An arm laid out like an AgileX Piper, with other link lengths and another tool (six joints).
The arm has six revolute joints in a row. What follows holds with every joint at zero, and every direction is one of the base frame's. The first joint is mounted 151.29 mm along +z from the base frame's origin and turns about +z. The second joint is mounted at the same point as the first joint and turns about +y. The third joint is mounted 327.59 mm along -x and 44.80 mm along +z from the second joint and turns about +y. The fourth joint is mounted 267.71 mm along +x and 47.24 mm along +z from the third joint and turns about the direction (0.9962, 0, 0.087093). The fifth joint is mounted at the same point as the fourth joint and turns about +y. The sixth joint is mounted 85.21 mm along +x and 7.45 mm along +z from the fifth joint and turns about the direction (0.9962, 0, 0.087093). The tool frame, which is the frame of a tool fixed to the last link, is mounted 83.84 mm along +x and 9.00 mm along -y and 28.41 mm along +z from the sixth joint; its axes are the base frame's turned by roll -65.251, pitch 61.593 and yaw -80.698 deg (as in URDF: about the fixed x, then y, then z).
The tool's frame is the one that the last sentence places.
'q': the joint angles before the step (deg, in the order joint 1, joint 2, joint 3, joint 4, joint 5, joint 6). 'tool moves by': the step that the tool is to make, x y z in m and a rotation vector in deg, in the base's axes. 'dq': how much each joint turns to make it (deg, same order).
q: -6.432 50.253 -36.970 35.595 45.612 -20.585
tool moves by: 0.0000 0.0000 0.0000 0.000 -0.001 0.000
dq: 0.000 0.000 0.001 0.001 -0.001 -0.001
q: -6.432 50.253 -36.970 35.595 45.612 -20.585
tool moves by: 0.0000 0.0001 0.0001 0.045 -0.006 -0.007
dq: 0.018 -0.005 -0.009 0.027 0.000 0.031
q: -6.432 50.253 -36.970 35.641 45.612 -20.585
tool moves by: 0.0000 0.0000 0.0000 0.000 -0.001 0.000
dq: 0.000 0.000 0.001 0.001 -0.001 -0.001
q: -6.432 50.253 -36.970 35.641 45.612 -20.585
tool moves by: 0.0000 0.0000 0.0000 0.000 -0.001 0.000
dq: 0.000 0.000 0.001 0.001 -0.001 -0.001
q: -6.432 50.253 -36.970 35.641 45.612 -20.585
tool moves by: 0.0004 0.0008 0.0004 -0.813 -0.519 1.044
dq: -0.003 0.067 -0.005 0.226 -0.001 -1.600
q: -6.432 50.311 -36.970 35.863 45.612 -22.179
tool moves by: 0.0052 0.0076 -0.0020 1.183 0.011 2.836
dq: 0.009 1.710 0.011 3.926 0.582 -4.624
